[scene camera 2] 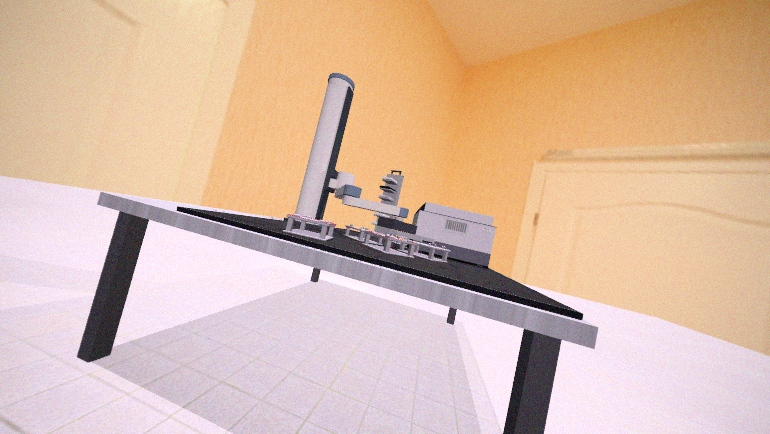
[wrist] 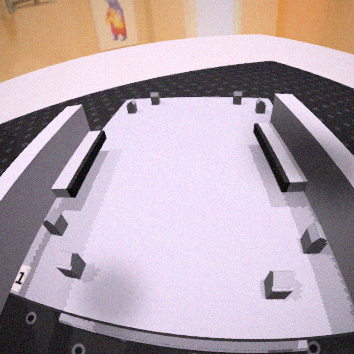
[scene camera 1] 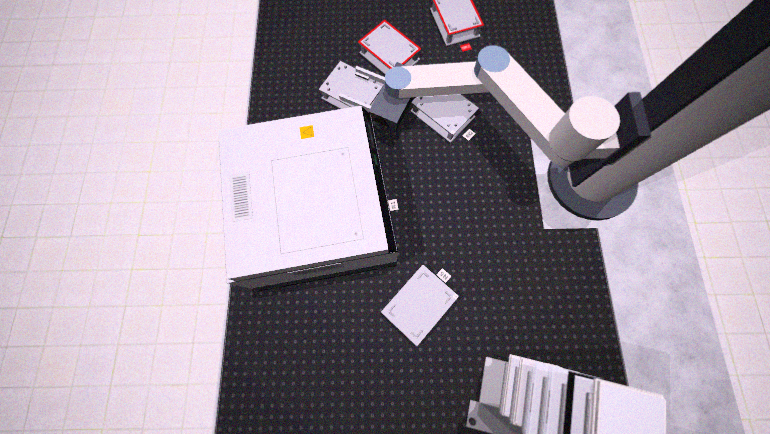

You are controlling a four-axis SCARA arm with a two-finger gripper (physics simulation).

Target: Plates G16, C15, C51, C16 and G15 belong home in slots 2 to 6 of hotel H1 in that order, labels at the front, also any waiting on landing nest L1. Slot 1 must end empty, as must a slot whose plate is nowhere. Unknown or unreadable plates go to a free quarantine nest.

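Frame: origin at the arm's base, x left, y down, z back, level; metres.
Where they show: gripper, between the fingertips: (scene camera 2: 428,240) (wrist: 176,114) (scene camera 1: 348,82); arm's base, origin of its link: (scene camera 1: 590,179).
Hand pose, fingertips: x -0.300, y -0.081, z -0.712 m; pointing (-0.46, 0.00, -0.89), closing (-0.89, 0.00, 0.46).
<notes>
Things, the pixels of their top centre, and the offset from my fingertips.
- large white box device, centre of its top: (scene camera 1: 298,186) (scene camera 2: 451,212) dx +0.402, dy -0.183, dz -0.083 m
- Nest N5, centre of its top: (scene camera 1: 420,304) dx +0.651, dy +0.012, dz +0.187 m
My gripper (scene camera 1: 360,87) (wrist: 176,114) is open and empty, its two padded fingers standing apart above the two long sides of a pale nest (scene camera 1: 337,81) (wrist: 185,225). That nest bears no plate; its small corner pegs stand bare. A tag ending in 1 shows at its left edge in the wrist view; the rest of the tag is cut off. Hotel H1 (scene camera 1: 481,416) (scene camera 2: 398,186) stands at the lower right in scene camera 1 and behind the arm in scene camera 2. A dark layer shows among its pale ones. No plate labels can be read, and I cannot tell which slots are filled.
A large white box device (scene camera 1: 318,199) (scene camera 2: 458,215) stands beside the nest. Two red-rimmed nests (scene camera 1: 389,45) (scene camera 1: 458,15) stand beyond the gripper. Another pale nest (scene camera 1: 446,112) stands partly under the arm. Nest N5 (scene camera 1: 419,305) lies between the device and the hotel.
</notes>
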